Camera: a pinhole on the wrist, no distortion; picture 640 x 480 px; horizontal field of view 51.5 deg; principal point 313.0 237.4 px. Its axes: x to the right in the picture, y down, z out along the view. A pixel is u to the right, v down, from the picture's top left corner.
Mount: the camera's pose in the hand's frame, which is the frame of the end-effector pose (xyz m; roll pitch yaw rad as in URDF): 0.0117 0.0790 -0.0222 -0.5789 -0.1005 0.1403
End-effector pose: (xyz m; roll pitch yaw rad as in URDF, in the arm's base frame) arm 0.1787 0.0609 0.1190 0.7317 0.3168 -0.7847
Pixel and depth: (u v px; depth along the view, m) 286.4 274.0 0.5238
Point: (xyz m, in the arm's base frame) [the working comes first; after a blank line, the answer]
In the camera's frame: -0.0210 0.0289 0.5238

0.2474 0.0155 0.6684
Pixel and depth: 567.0 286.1 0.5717
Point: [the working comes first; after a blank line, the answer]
In the camera's frame: 0.2189 0.0420 0.5717

0.4300 -0.1473 0.6819
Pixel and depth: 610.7 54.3 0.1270
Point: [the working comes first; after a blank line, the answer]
In the camera's frame: 0.0570 -0.0351 0.1270

0.2628 0.0059 0.2594
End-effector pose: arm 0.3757 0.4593 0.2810 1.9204 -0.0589 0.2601
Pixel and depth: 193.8 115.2 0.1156
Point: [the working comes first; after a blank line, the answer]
In the camera's frame: -0.0208 -0.0213 0.1156

0.3767 0.3359 0.3630
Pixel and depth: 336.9 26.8 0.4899
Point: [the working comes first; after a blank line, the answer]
In the camera's frame: 0.0176 -0.1555 0.4899

0.4683 -0.0499 0.3151
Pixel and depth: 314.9 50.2 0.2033
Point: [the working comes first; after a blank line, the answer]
In the camera's frame: 0.0006 -0.0574 0.2033

0.4111 0.2461 0.3492
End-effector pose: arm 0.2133 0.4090 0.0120 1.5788 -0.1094 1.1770
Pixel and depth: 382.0 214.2 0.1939
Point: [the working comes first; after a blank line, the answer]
In the camera's frame: 0.0202 -0.0068 0.1939

0.3415 0.3358 0.1888
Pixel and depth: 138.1 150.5 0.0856
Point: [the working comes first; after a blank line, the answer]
In the camera's frame: -0.0226 -0.0112 0.0856

0.2494 0.3555 0.1202
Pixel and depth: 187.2 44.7 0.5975
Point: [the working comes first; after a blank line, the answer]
In the camera's frame: -0.1133 -0.1736 0.5975

0.6508 0.0015 0.2207
